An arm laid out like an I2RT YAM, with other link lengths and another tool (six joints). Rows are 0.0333 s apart.
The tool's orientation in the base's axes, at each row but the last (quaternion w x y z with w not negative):
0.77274 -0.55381 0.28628 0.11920
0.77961 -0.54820 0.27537 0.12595
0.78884 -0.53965 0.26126 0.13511
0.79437 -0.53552 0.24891 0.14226
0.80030 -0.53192 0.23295 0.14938
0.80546 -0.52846 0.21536 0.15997
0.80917 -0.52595 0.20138 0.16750
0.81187 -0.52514 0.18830 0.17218
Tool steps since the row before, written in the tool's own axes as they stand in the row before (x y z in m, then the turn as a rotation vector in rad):
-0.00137 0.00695 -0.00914 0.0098 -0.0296 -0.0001
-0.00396 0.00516 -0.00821 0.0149 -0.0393 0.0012
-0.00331 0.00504 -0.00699 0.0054 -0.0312 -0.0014
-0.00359 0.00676 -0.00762 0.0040 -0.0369 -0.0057
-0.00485 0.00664 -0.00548 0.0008 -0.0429 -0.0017
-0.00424 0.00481 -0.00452 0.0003 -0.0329 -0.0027
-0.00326 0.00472 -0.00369 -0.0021 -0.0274 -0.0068
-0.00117 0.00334 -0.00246 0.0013 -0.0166 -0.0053
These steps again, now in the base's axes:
-0.00743 -0.00578 -0.00672 0.0227 -0.0120 0.0177
-0.00820 -0.00527 -0.00384 0.0321 -0.0149 0.0227
-0.00709 -0.00430 -0.00405 0.0195 -0.0136 0.0210
-0.00818 -0.00427 -0.00561 0.0201 -0.0197 0.0249
-0.00851 -0.00242 -0.00440 0.0212 -0.0183 0.0326
-0.00677 -0.00241 -0.00315 0.0157 -0.0153 0.0246
-0.00564 -0.00174 -0.00341 0.0104 -0.0171 0.0200
-0.00292 -0.00105 -0.00299 0.0084 -0.0112 0.0104

